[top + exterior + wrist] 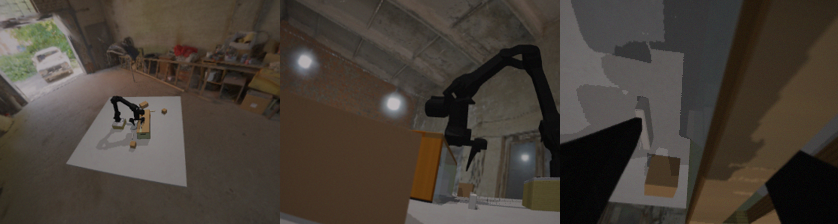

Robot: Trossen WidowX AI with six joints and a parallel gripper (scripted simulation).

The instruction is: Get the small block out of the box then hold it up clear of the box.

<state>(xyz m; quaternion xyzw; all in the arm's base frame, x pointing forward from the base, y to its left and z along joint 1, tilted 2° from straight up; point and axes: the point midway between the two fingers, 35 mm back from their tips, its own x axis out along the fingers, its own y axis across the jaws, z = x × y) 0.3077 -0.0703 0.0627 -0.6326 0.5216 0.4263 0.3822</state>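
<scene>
Right now my gripper tip is 6 cm short of the tan block and 1 cm to the left of it. The rest, counted from my gripper tip: clear-fronted box: 6 cm to the left, 3 cm below, 3 cm ahead; then big brown block: 48 cm to the left, 6 cm below, 4 cm behind; then brown cube: 23 cm to the right, 6 cm below, 1 cm behind.
</scene>
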